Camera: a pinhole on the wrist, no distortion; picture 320 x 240 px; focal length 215.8 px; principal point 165.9 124.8 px. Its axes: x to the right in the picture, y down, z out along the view. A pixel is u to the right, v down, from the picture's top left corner.
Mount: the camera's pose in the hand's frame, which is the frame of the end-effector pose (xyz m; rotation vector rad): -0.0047 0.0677 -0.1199 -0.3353 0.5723 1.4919
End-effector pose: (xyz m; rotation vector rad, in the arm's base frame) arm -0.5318 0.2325 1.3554 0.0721 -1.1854 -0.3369
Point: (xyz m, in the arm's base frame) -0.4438 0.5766 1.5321
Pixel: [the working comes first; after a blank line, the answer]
In the camera's frame: 0.1835 -0.0478 0.3092

294 91
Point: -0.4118 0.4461 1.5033
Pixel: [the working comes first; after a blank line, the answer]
In the camera's frame: 0.1108 -0.0869 0.1993

286 31
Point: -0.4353 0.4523 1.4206
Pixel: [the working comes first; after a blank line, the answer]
In the camera's frame: 0.1019 -0.0066 0.1691

296 116
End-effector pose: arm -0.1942 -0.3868 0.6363 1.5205 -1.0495 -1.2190
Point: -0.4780 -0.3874 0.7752
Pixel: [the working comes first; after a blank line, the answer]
In the camera's frame: -0.1346 0.1273 0.3546

84 202
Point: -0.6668 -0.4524 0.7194
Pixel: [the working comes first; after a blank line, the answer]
In the camera's frame: -0.2651 0.1076 0.5144

55 170
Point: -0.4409 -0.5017 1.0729
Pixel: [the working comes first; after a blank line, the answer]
In the camera's frame: 0.1561 0.0932 0.4865

235 166
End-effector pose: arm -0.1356 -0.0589 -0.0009 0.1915 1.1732 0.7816
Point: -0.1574 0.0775 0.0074
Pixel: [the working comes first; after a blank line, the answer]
In the camera's frame: -0.0394 -0.0591 0.1515

110 41
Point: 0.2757 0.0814 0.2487
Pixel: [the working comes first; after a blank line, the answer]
In the camera's frame: -0.3560 0.1084 0.4943

10 172
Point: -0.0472 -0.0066 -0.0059
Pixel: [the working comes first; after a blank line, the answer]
In the camera's frame: -0.1757 -0.0323 0.1415

outside the picture
